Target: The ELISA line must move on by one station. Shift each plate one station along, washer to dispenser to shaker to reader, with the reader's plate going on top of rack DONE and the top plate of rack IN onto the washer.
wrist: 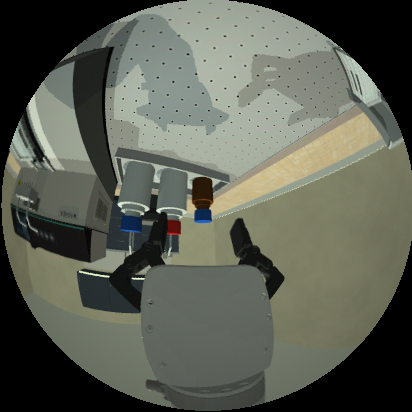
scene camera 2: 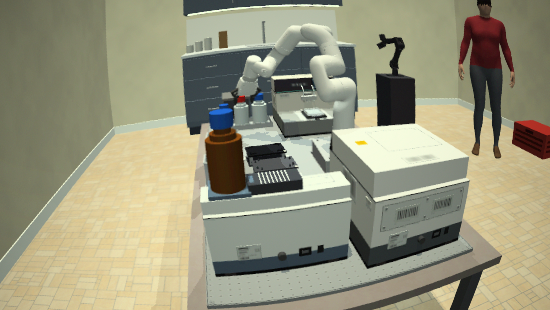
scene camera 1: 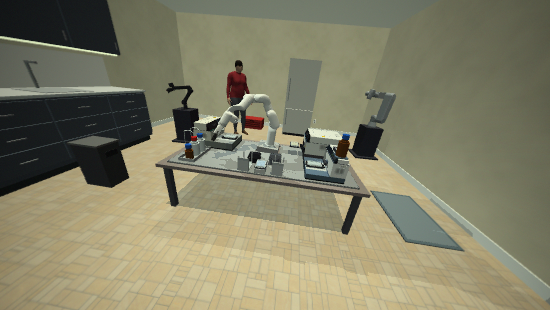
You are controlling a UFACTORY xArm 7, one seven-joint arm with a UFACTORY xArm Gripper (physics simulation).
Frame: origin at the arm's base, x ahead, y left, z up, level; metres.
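Seen in the pictures: gripper, between the fingertips: [wrist: 200, 222] [scene camera 2: 243, 102] [scene camera 1: 213, 139]; arm's base, origin of its link: [scene camera 1: 269, 144].
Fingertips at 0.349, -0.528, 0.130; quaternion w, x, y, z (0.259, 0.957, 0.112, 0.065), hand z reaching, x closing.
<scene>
Offsets run from my fingertips to a thing's top centre, as dx, dy, dz. "spot": to the spot under its first point.
My gripper [scene camera 1: 215, 135] [scene camera 2: 247, 95] [wrist: 200, 222] is open and empty, near the bottles at the table's left end and tilted sideways. The washer [scene camera 1: 206, 125] [scene camera 2: 295, 102] [wrist: 60, 205] stands beside it; a pale plate @(-0.367, +0.053, -0.074) [scene camera 1: 230, 136] [scene camera 2: 314, 113] lies on its deck. A second plate @(+0.072, +0.980, -0.103) [scene camera 1: 315, 163] lies on the blue-based machine [scene camera 1: 338, 167] [scene camera 2: 275, 225] that bears a big brown bottle. Another plate @(+0.161, +0.487, -0.115) [scene camera 1: 260, 164] sits at the front middle between upright grey panels. A small pale plate-like thing @(-0.314, +0.810, -0.067) [scene camera 1: 294, 144] lies by the lidded white machine @(-0.297, +1.116, +0.086) [scene camera 1: 322, 142] [scene camera 2: 400, 150]. I cannot tell rack IN from rack DONE.
Bottles with blue and red caps @(spot: +0.030, -0.175, -0.073) [scene camera 1: 194, 145] [scene camera 2: 241, 111] [wrist: 172, 192] stand in a grey tray [wrist: 170, 162] near my gripper. The big brown bottle @(spot: +0.230, +1.135, +0.140) [scene camera 1: 343, 146] [scene camera 2: 225, 160] rises at the right end. A person [scene camera 1: 237, 87] [scene camera 2: 485, 50] stands behind the table.
</scene>
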